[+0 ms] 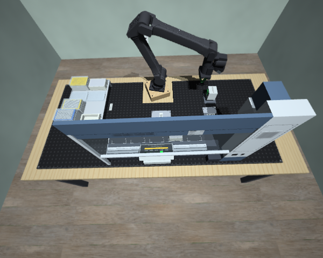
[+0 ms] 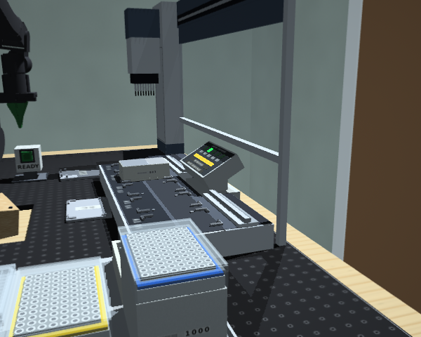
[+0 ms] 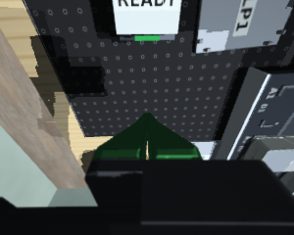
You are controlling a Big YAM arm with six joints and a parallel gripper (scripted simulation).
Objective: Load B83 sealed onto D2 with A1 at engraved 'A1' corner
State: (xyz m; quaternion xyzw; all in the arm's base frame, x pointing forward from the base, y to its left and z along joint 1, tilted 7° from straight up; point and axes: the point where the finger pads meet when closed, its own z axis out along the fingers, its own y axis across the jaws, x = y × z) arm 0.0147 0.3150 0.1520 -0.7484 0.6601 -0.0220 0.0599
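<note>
Right now my hand is 1 cm past the ready key, 6 cm to the right of it and 11 cm above it. From my hand the other things lie so: flat grey plate 15 cm ahead, 11 cm to the left, 18 cm below; regrip nest 21 cm ahead, 26 cm to the right, 18 cm below; pipetting head 36 cm ahead, 21 cm to the left, 20 cm above.
</note>
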